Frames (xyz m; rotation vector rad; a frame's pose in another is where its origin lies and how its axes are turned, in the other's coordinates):
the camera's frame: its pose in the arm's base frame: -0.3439 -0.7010 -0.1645 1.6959 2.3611 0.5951
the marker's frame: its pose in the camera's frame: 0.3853 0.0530 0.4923 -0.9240 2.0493 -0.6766
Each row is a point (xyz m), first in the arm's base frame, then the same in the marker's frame.
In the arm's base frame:
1: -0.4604 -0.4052 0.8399
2: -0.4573 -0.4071 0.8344
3: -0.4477 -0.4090 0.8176
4: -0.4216 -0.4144 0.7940
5: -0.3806 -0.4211 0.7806
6: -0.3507 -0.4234 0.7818
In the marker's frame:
1: 0.3117 1.1743 0.7387
2: 0.3107 1.1715 0.7328
3: 0.3051 1.1615 0.7171
4: 0.2903 1.1532 0.6858
5: 0.2663 1.1599 0.6499
6: 0.2472 1.1732 0.6310

